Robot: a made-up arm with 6 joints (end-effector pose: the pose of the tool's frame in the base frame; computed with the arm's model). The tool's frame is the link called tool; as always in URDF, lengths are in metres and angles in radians.
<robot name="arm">
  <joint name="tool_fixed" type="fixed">
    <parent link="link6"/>
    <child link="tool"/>
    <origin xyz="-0.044 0.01 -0.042" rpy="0 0 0"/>
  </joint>
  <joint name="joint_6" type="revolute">
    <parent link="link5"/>
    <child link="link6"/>
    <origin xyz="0.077 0.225 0.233" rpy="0 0 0"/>
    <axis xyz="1 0 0"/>
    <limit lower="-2.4" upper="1.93" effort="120" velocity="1.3"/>
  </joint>
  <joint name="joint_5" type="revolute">
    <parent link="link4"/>
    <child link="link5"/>
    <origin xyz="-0.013 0.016 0.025" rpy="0 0 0"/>
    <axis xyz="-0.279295 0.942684 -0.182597"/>
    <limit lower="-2.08" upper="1.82" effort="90" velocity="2"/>
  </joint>
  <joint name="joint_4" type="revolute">
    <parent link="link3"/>
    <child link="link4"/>
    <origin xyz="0.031 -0.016 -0.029" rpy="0 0 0"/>
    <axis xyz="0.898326 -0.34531 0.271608"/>
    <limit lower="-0.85" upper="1.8" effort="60" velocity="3.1"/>
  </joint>
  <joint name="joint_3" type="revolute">
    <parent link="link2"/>
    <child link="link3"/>
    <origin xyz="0.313 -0.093 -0.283" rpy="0 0 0"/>
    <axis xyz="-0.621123 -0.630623 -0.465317"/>
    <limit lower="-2.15" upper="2.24" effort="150" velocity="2.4"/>
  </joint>
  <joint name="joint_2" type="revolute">
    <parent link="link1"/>
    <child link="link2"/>
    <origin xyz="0.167 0.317 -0.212" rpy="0 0 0"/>
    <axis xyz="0 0 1"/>
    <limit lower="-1.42" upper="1.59" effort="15" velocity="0.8"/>
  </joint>
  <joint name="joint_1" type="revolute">
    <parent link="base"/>
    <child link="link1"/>
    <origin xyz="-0.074 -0.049 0.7" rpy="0 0 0"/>
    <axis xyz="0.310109 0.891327 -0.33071"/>
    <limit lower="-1.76" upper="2.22" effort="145" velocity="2.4"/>
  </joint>
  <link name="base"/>
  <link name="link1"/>
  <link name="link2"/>
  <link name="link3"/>
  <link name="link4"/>
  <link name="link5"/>
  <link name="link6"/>
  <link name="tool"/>
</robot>
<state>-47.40 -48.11 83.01 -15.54 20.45 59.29</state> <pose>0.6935 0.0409 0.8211 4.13 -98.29 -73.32</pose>
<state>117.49 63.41 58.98 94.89 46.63 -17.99</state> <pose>-0.0144 0.5066 0.5158 83.84 23.96 5.65</pose>
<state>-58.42 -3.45 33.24 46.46 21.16 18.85</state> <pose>0.3202 0.4522 0.7014 9.20 -62.20 39.11</pose>
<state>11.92 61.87 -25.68 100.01 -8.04 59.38</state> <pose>0.5293 0.2657 0.2042 -154.08 -62.96 -15.46</pose>
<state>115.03 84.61 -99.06 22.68 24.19 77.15</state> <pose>0.2881 0.8257 0.4215 -44.18 -74.22 -24.38</pose>
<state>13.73 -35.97 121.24 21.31 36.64 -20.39</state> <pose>0.4698 0.0668 0.1559 -97.24 -9.24 -93.21</pose>
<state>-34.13 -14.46 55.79 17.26 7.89 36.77</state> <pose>0.5341 0.4517 0.5501 6.56 -70.34 -3.27</pose>
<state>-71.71 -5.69 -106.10 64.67 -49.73 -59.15</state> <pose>0.6484 0.0748 0.8928 48.04 -6.43 28.42</pose>
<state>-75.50 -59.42 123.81 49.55 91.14 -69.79</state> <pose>0.4425 0.0880 0.9918 -25.65 16.31 -123.89</pose>
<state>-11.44 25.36 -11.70 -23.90 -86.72 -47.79</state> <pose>0.2117 0.3322 0.3280 -14.80 -83.33 21.49</pose>
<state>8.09 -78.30 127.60 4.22 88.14 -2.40</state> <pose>0.0192 -0.2837 0.3874 42.82 -9.13 161.63</pose>
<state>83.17 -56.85 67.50 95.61 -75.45 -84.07</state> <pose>-0.5541 0.4202 0.5119 -82.05 -42.58 -55.93</pose>
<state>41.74 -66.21 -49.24 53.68 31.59 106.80</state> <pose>-0.0893 -0.2466 0.3480 -144.11 41.64 66.79</pose>
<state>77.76 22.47 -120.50 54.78 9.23 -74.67</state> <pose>-0.1112 0.5164 -0.1634 131.85 67.08 28.89</pose>
